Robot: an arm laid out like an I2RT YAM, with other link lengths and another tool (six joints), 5 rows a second.
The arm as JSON. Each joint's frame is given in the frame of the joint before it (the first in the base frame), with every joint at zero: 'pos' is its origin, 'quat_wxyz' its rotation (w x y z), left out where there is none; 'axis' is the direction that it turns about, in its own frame. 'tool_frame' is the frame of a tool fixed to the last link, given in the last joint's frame.
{
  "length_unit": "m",
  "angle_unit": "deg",
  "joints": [
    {
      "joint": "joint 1",
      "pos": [
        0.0,
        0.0,
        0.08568
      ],
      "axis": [
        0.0,
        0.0,
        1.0
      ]
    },
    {
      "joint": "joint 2",
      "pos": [
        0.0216,
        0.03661,
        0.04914
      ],
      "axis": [
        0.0,
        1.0,
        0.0
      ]
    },
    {
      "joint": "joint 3",
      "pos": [
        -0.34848,
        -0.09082,
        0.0
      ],
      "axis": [
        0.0,
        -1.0,
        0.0
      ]
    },
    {
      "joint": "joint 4",
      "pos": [
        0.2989,
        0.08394,
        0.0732
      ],
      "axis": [
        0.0,
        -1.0,
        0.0
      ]
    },
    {
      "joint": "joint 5",
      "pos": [
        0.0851,
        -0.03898,
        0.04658
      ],
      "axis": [
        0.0,
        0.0,
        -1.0
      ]
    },
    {
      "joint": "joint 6",
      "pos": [
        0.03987,
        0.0,
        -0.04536
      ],
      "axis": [
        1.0,
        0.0,
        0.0
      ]
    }
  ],
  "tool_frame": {
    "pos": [
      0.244,
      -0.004,
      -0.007
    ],
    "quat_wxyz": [
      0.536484,
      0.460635,
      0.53,
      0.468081
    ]
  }
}
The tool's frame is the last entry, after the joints.
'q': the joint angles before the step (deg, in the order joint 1, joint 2, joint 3, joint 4, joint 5, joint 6). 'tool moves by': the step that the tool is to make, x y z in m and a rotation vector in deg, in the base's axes. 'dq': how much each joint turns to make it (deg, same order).
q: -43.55 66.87 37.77 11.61 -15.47 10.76
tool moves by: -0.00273 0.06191 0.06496 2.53 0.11 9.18
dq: -0.01 -6.66 10.52 -19.48 -9.27 -1.35
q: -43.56 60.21 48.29 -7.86 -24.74 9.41
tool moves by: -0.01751 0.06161 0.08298 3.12 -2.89 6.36
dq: -0.03 -4.87 11.79 -15.68 -7.43 2.16
